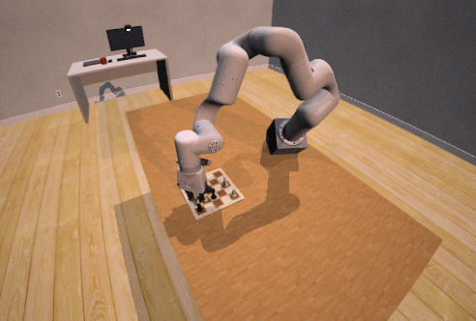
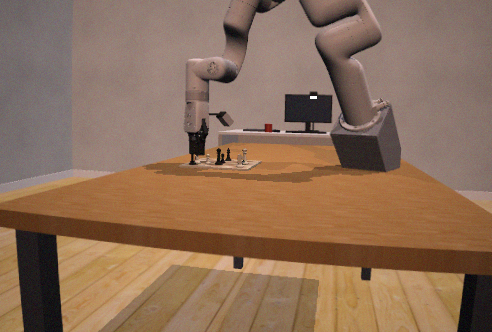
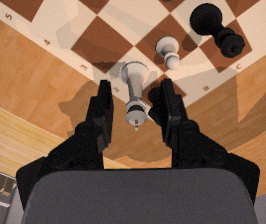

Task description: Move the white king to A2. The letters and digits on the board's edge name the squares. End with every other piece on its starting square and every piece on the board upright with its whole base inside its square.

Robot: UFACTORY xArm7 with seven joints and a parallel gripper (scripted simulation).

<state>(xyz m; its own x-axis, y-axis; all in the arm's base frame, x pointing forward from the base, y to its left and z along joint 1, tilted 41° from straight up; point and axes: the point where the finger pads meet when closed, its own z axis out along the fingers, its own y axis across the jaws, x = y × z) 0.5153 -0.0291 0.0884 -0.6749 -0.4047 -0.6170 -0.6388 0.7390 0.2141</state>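
Now: the white king 20 mm below my hand. The rest, counted from my hand: chessboard 80 mm behind, 40 mm to the right, 50 mm below; then white pawn 40 mm behind, 30 mm below; then black piece 30 mm to the left, 30 mm below.
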